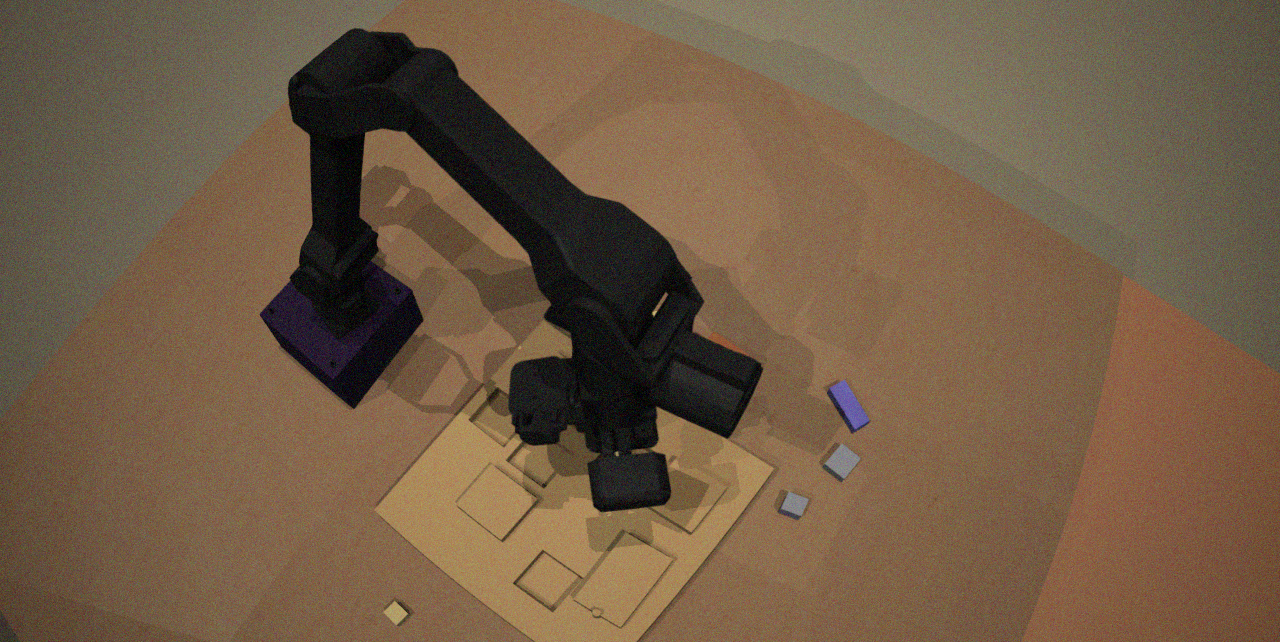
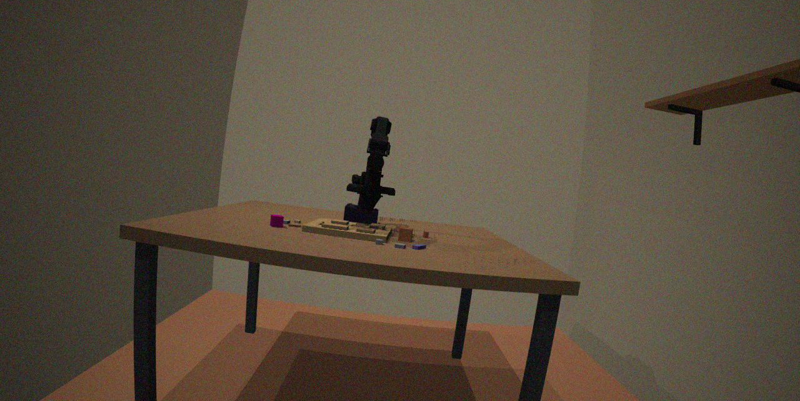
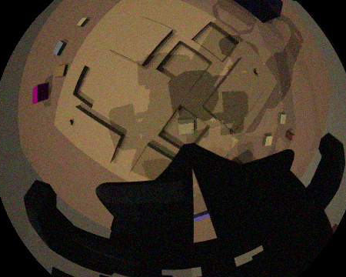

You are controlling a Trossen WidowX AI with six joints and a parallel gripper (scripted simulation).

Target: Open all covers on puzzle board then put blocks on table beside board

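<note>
My gripper tip is 6 cm above the tan puzzle board and 5 cm to the left of it. The rest, counted from my gripper tip: blue-violet bar: 22 cm to the left, 14 cm ahead, 8 cm below; then small orange block: 20 cm to the left, 16 cm behind, 7 cm below; then orange cube: 14 cm to the left, 6 cm below.
</note>
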